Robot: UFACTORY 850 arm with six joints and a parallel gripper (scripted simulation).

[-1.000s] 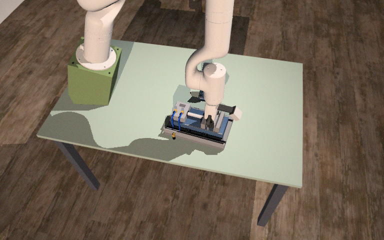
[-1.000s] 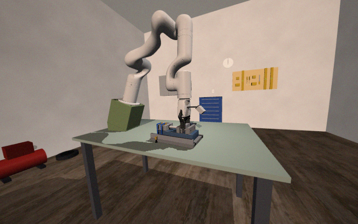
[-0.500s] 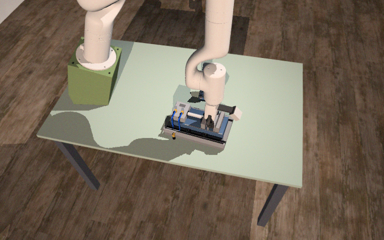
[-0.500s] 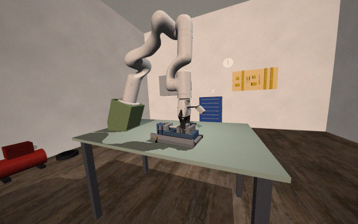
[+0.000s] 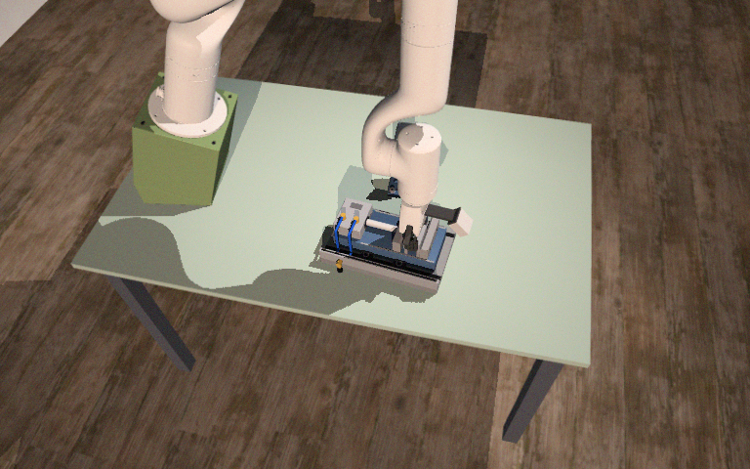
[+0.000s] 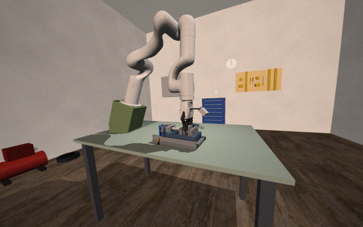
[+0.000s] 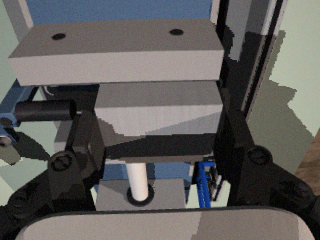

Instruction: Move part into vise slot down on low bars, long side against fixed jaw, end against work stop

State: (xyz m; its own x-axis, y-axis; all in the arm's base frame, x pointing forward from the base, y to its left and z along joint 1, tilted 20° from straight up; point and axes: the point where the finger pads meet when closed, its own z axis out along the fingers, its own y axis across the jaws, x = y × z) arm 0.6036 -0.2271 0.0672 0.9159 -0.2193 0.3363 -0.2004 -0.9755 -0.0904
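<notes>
My gripper is now 2 cm above the part. Also, from my hand: fixed jaw (3 cm below, 3 cm ahead, 1 cm to the left); moving jaw (3 cm to the left, 3 cm below, 3 cm behind); work stop (7 cm to the left, 2 cm below, 1 cm ahead).
</notes>
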